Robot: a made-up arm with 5 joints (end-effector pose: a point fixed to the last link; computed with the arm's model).
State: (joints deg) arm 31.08 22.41 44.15 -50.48 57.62
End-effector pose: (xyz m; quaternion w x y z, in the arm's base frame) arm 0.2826 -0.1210 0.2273 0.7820 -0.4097 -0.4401 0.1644
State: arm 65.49 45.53 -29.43 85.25 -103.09
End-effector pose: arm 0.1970 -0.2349 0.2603 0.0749 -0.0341 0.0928 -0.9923
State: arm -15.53 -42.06 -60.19 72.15 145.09
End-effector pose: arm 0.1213 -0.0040 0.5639 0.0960 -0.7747 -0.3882 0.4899
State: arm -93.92 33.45 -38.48 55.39 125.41
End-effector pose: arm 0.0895 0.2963 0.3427 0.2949 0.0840 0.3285 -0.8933
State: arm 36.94 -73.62 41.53 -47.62 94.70
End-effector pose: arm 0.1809 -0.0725 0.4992 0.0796 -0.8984 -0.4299 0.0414
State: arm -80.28 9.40 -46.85 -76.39 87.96
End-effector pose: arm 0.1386 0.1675 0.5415 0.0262 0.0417 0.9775 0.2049
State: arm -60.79 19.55 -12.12 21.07 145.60
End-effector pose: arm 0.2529 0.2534 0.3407 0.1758 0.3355 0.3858 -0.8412
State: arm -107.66 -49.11 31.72 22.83 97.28
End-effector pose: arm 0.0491 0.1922 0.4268 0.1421 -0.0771 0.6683 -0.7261
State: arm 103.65 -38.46 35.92 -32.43 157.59
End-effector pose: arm 0.0415 -0.2019 0.4362 0.4167 -0.6870 0.5608 0.1994
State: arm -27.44 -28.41 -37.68 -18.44 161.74
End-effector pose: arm 0.1809 0.0312 0.5947 0.0027 0.9108 0.4102 -0.0476
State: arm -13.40 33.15 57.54 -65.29 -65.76
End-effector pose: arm 0.2634 0.0291 0.1928 0.7492 0.3504 -0.4034 -0.3913
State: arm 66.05 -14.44 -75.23 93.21 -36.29
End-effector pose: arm 0.1319 -0.0946 0.5450 0.4429 -0.1597 -0.6660 -0.5785
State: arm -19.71 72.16 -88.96 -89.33 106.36
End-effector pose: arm 0.3452 0.0777 0.4246 0.0666 0.6616 0.7366 0.1235
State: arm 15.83 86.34 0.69 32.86 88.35
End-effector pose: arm 0.2062 -0.0399 0.0942 0.7927 0.1996 0.1634 0.5523
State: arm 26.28 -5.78 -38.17 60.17 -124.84
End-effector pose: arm 0.2931 -0.1058 0.4889 0.1805 0.4644 -0.3804 -0.7791
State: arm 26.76 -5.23 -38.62 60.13 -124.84
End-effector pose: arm 0.2931 -0.1079 0.4885 0.1773 0.4624 -0.3821 -0.7802
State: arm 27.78 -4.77 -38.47 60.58 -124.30
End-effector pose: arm 0.2925 -0.1120 0.4862 0.1753 0.4515 -0.3835 -0.7863
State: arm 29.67 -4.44 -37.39 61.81 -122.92
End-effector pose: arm 0.2907 -0.1194 0.4809 0.1746 0.4265 -0.3837 -0.8002
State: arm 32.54 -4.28 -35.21 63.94 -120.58
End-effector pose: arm 0.2867 -0.1302 0.4720 0.1755 0.3855 -0.3800 -0.8223
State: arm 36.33 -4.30 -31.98 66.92 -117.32
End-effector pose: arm 0.2797 -0.1437 0.4598 0.1774 0.3306 -0.3686 -0.8505
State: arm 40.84 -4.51 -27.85 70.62 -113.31
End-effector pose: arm 0.2688 -0.1583 0.4450 0.1799 0.2664 -0.3456 -0.8816
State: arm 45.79 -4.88 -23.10 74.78 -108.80
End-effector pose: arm 0.2543 -0.1720 0.4287 0.1824 0.2000 -0.3091 -0.9117
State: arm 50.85 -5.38 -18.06 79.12 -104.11
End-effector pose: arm 0.2371 -0.1831 0.4124 0.1844 0.1386 -0.2604 -0.9375
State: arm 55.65 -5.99 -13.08 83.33 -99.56
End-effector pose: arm 0.2190 -0.1905 0.3975 0.1860 0.0883 -0.2045 -0.9570
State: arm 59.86 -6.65 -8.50 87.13 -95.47
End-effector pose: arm 0.2022 -0.1944 0.3848 0.1874 0.0515 -0.1479 -0.9697
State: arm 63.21 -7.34 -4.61 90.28 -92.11
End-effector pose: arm 0.1884 -0.1955 0.3751 0.1889 0.0278 -0.0978 -0.9767
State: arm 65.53 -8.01 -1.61 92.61 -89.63
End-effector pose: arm 0.1786 -0.1949 0.3684 0.1909 0.0142 -0.0595 -0.9797
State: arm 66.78 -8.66 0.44 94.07 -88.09
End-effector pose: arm 0.1730 -0.1936 0.3646 0.1936 0.0076 -0.0354 -0.9804
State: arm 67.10 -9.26 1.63 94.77 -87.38
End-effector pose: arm 0.1712 -0.1922 0.3631 0.1970 0.0050 -0.0245 -0.9801
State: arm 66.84 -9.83 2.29 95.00 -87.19
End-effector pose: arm 0.1716 -0.1908 0.3629 0.2009 0.0044 -0.0217 -0.9794
